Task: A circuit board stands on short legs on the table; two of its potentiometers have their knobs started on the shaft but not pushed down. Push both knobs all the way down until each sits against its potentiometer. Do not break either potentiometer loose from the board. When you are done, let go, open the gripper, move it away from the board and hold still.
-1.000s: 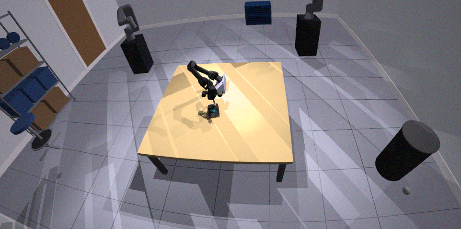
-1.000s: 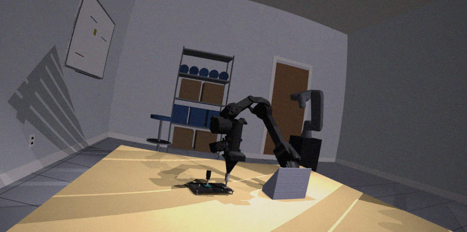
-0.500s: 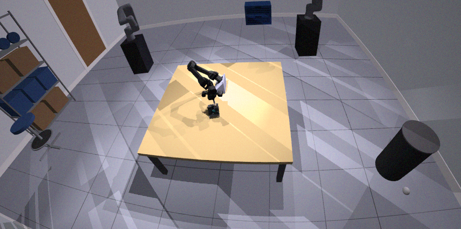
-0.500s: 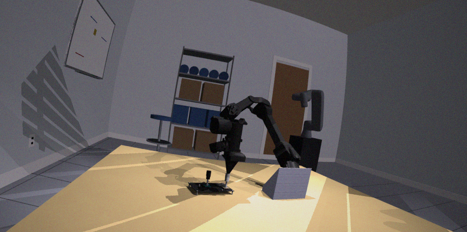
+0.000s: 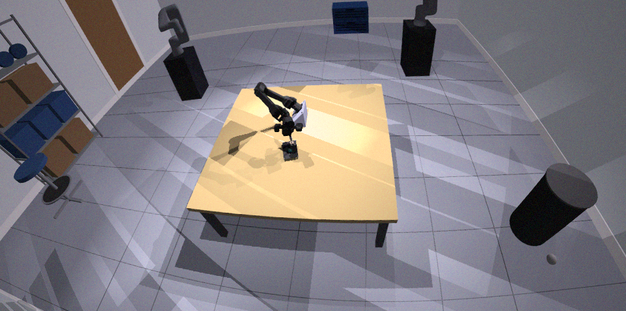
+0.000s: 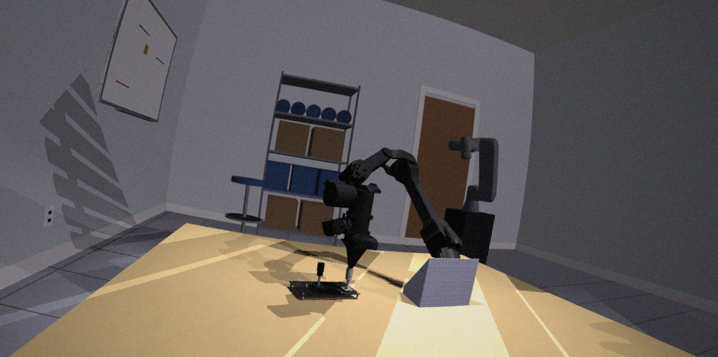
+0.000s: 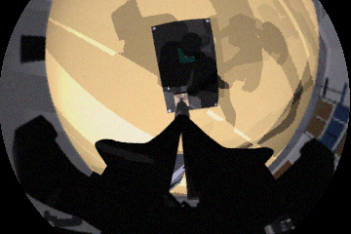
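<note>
Now: the black knob 8 cm ahead of my gripper tip, 1 cm to the right of it and 1 cm below it. Round my gripper tip: grey knob (1 cm below).
</note>
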